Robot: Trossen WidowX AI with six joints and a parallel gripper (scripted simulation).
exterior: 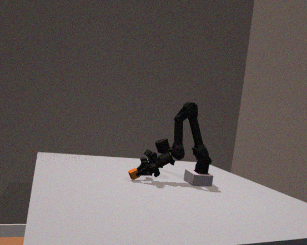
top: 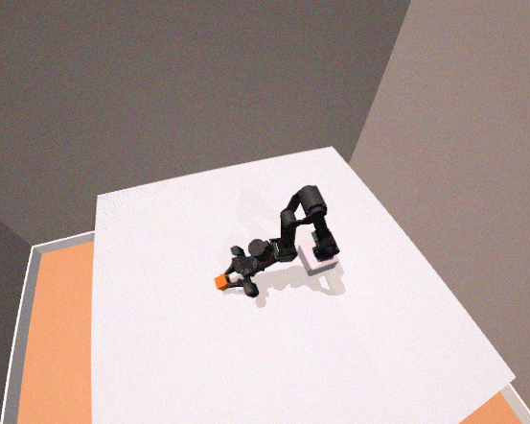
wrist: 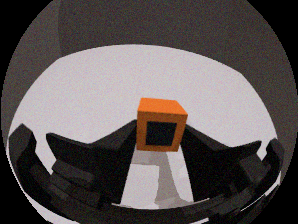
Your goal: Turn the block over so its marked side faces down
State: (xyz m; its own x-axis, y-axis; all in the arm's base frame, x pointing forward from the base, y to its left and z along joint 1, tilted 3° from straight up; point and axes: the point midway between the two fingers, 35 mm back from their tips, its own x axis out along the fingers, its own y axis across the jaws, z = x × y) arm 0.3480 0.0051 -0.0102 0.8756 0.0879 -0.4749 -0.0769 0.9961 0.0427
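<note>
My gripper tip is now right at the orange block.
</note>
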